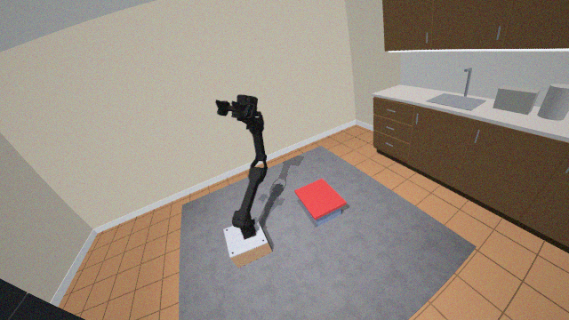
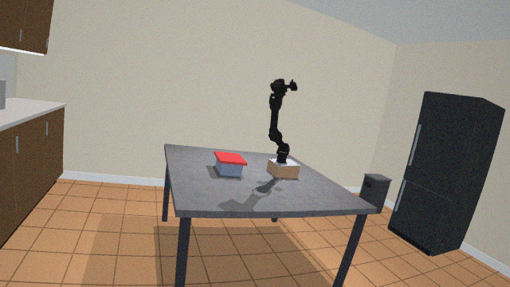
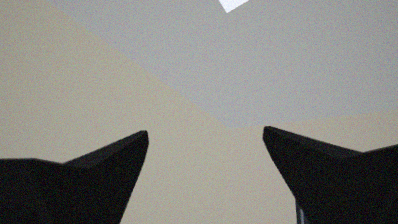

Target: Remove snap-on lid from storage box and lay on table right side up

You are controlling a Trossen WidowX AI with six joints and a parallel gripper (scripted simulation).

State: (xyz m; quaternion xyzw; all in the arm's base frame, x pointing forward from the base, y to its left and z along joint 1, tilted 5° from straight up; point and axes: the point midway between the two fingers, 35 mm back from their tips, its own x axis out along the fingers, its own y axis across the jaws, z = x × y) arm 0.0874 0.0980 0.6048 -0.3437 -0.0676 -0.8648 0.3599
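My gripper tip is now 620 mm above the lid, 300 mm short of it and 50 mm to the left of it. From my gripper tip the other things lie so: storage box 660 mm below, 300 mm ahead, 50 mm to the right.
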